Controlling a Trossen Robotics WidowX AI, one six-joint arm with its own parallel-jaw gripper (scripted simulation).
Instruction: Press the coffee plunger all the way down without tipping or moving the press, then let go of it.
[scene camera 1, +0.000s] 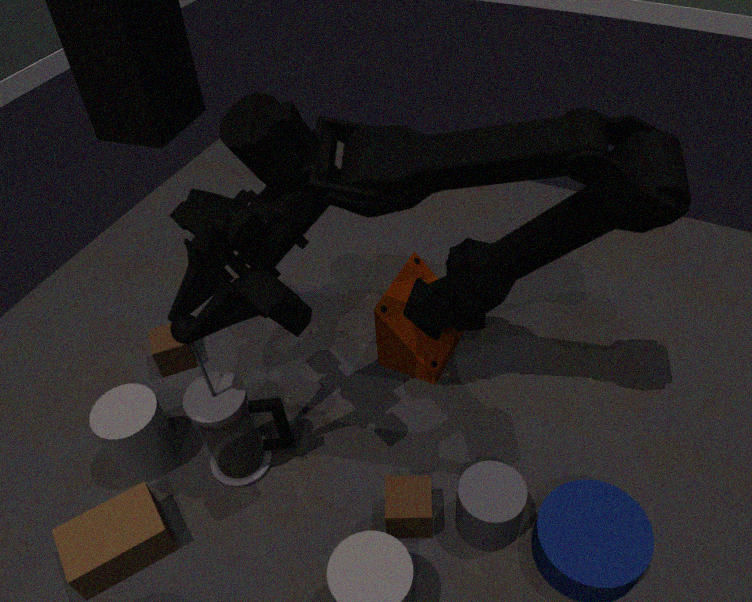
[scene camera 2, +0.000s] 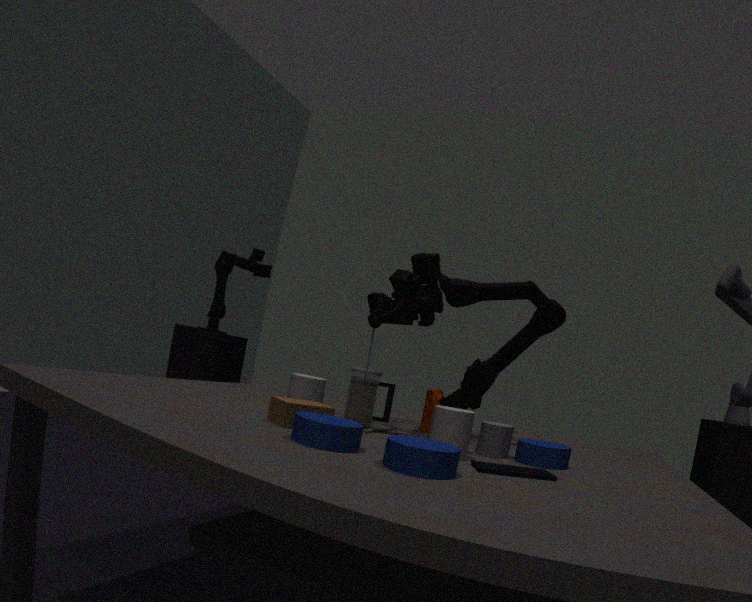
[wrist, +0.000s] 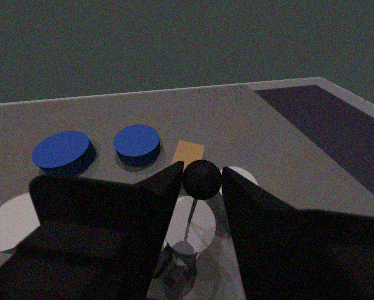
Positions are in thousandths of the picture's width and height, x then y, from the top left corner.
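Gripper: visible in scene camera 1 (237, 549), scene camera 2 (497, 531), the wrist view (541, 565).
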